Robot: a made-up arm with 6 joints.
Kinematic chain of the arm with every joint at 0, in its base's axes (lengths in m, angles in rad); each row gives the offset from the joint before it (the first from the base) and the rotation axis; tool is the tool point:
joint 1: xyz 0 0 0.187 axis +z
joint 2: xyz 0 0 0 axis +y
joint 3: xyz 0 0 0.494 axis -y
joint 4: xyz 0 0 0 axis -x
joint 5: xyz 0.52 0 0 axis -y
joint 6: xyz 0 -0.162 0 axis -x
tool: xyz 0 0 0
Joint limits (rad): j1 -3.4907..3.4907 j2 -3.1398..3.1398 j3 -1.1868..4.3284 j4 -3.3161..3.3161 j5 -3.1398..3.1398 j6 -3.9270..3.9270
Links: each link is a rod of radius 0.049 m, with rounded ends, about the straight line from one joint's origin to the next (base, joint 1, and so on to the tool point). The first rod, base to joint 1, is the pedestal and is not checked.
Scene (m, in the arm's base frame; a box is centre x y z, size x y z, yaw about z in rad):
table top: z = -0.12
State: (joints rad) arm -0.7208 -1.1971 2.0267 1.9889 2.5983 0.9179
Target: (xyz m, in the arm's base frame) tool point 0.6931 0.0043 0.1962
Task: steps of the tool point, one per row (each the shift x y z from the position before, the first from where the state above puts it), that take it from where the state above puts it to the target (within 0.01 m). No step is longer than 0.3 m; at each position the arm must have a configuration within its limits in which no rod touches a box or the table.
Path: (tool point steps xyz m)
1: 0.2365 0.1453 0.0031
2: 0.2628 0.0662 0.0030
3: 0.2632 -0.0156 0.0029
4: 0.2386 -0.0916 0.0027
5: 0.1925 -0.1542 0.0024
6: 0.1308 -0.1978 0.0021
7: 0.0608 -0.2188 0.0017
8: -0.0098 -0.2162 0.0012

